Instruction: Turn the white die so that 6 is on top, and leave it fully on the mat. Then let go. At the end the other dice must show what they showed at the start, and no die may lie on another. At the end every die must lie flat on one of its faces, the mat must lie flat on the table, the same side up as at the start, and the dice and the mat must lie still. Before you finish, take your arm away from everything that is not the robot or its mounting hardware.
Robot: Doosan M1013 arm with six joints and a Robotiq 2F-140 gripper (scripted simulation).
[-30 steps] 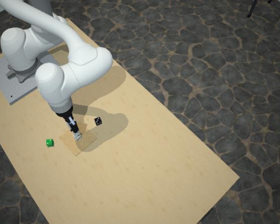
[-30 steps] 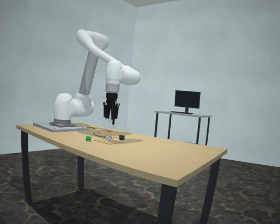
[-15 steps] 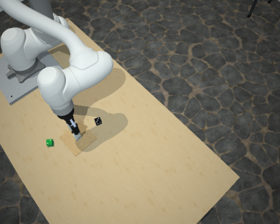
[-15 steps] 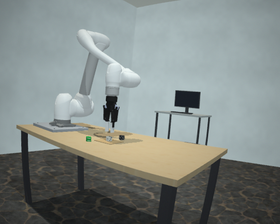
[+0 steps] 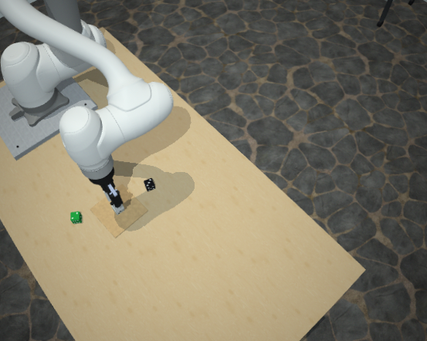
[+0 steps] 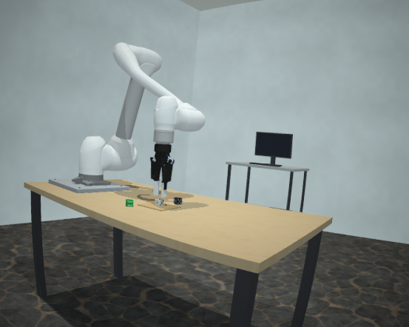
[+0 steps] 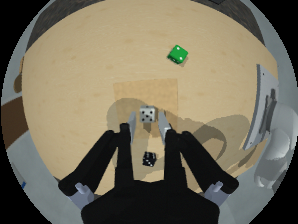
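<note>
The white die is 6 cm below my hand. Round my hand: green die 12 cm to the right, 7 cm behind, 6 cm below; tan mat 8 cm below; black die 13 cm to the left, 6 cm below.
</note>
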